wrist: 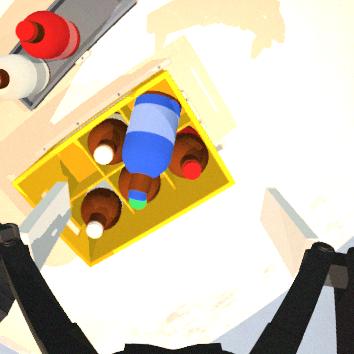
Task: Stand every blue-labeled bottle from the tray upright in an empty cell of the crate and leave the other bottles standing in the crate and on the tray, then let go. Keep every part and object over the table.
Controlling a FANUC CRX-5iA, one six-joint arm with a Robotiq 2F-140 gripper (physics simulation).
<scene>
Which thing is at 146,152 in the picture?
A blue-labeled bottle.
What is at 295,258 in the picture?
The gripper.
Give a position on a cream-capped bottle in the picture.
105,140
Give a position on a red-capped bottle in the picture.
189,157
</scene>
